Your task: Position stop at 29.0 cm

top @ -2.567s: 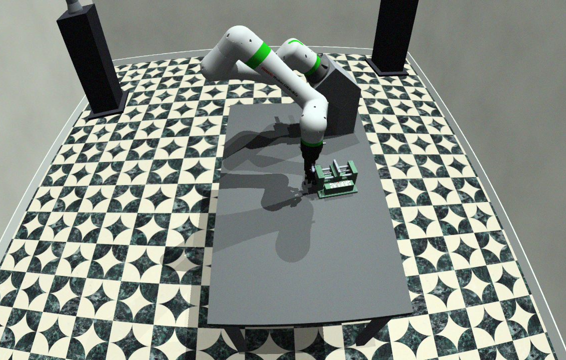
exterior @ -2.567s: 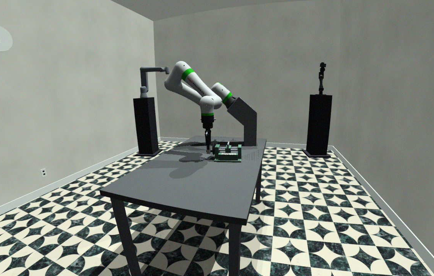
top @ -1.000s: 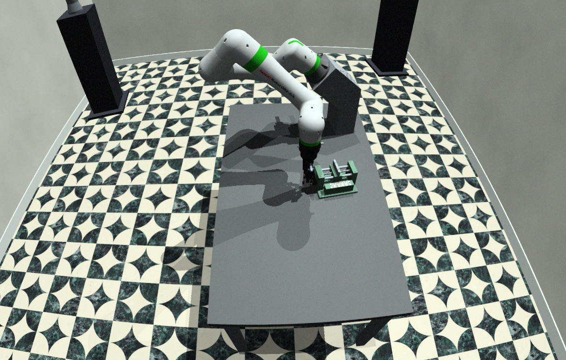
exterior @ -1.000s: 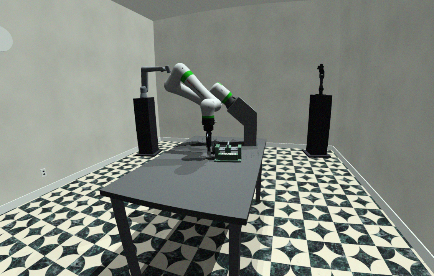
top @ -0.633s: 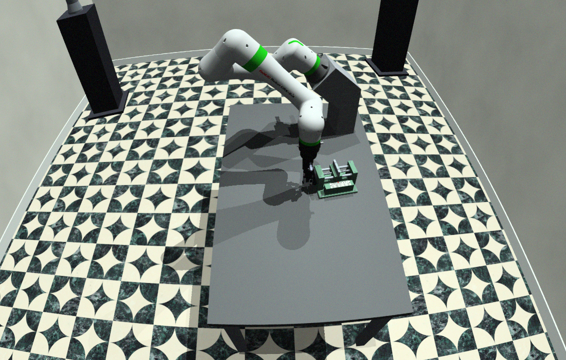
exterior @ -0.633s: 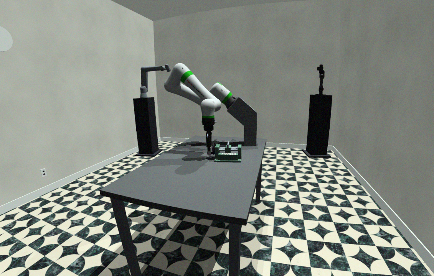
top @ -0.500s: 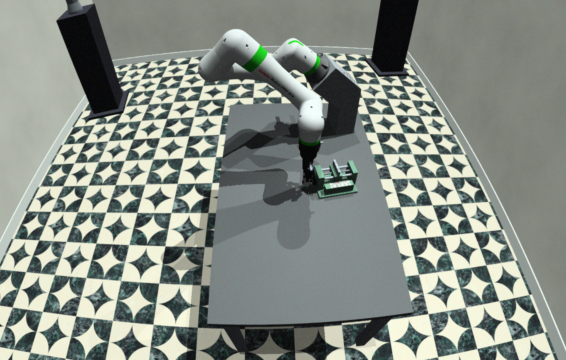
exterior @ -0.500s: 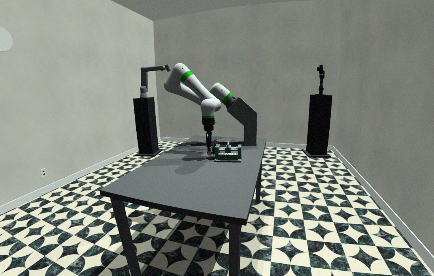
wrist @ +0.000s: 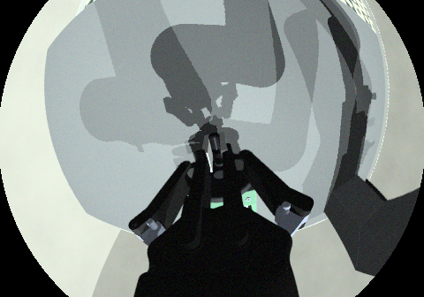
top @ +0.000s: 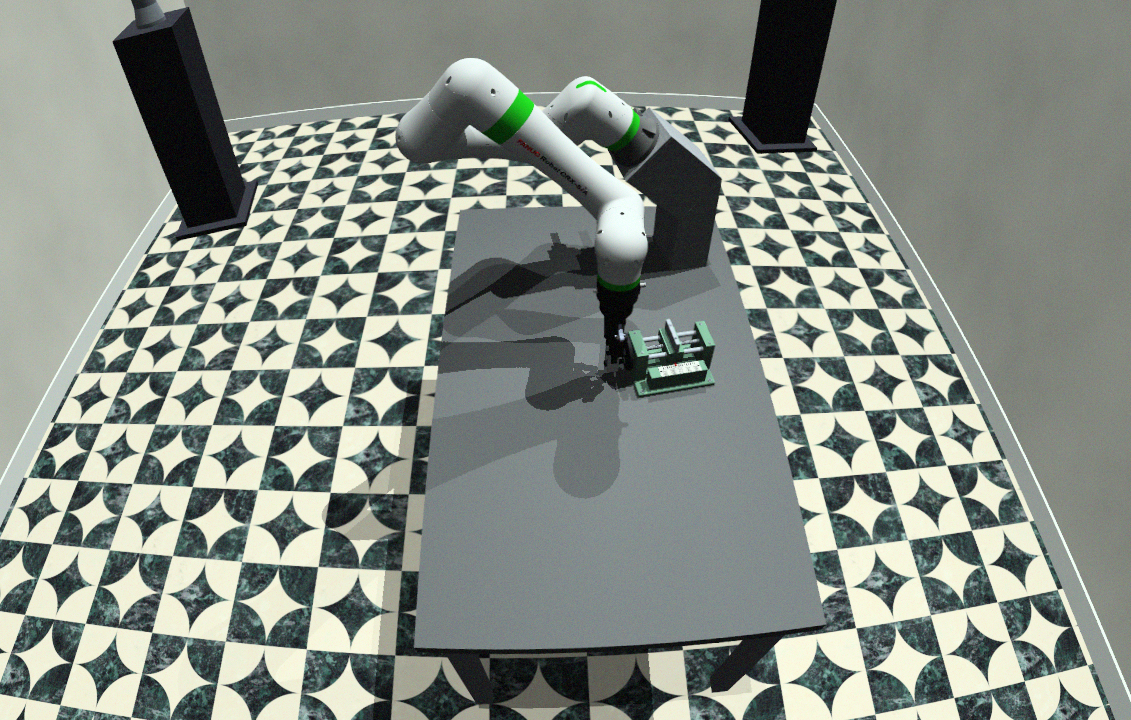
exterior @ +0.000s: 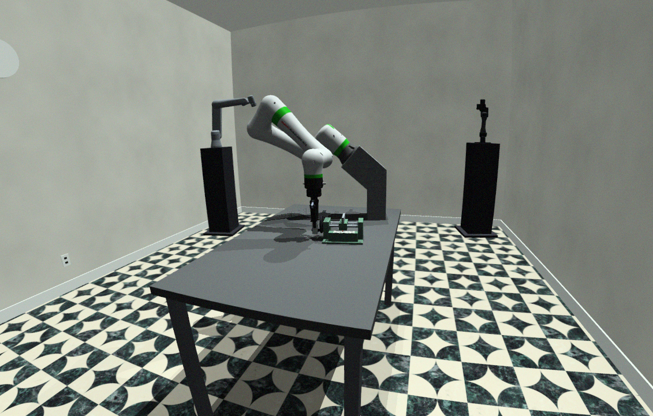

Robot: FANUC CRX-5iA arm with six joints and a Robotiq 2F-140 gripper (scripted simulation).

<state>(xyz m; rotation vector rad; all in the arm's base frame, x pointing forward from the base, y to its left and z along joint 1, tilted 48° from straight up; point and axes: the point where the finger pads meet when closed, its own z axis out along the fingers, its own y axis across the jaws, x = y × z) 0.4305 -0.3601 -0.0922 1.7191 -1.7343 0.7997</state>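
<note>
Right now the black handwheel is 2 cm to the left of my hand and 1 cm below it. From my hand the other things lie so: green stop fixture 1 cm ahead, 15 cm to the left, 3 cm above.
</note>
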